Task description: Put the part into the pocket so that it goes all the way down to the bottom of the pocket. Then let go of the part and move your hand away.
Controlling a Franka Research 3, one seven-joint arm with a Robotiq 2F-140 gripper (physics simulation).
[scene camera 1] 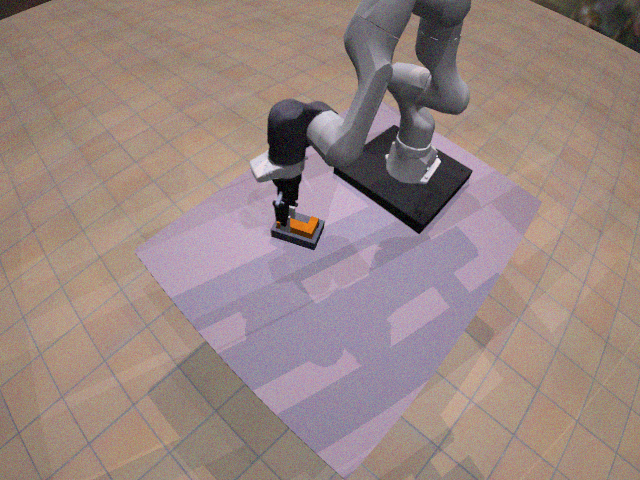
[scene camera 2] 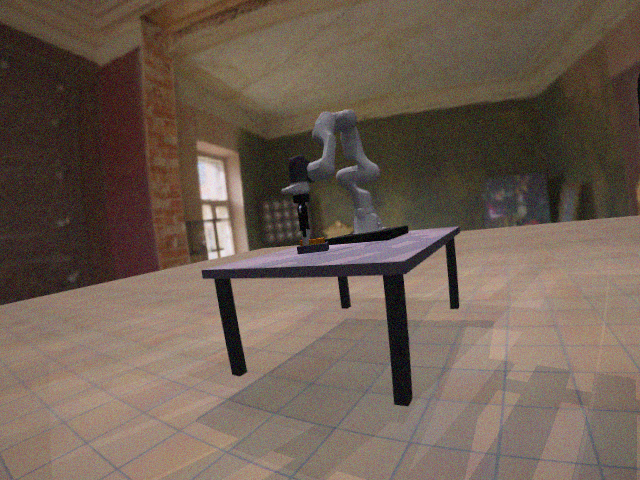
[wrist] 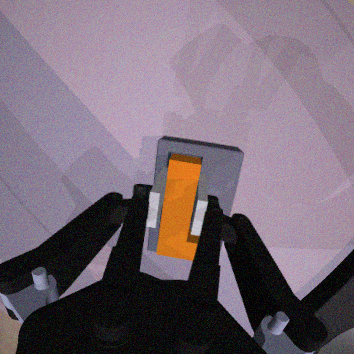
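Note:
The orange part (scene camera 1: 302,226) (scene camera 2: 318,241) (wrist: 180,200) is a long block with a raised end. It lies lengthwise over the pocket of the dark grey block (scene camera 1: 292,239) (scene camera 2: 313,249) (wrist: 222,167), and its top stands above the block's rim. How deep its underside sits is hidden. A narrow dark gap shows at its far end in the wrist view. My gripper (scene camera 1: 286,222) (scene camera 2: 305,240) (wrist: 181,183) points down and is shut on the orange part, with a pale fingertip pad on each long side. The fingertips are close above the grey block.
The grey block stands on the mauve patterned table (scene camera 1: 361,310) (scene camera 2: 330,269). The robot's black base plate (scene camera 1: 382,196) (scene camera 2: 382,235) lies on the same table, beyond the block to the right in scene camera 1.

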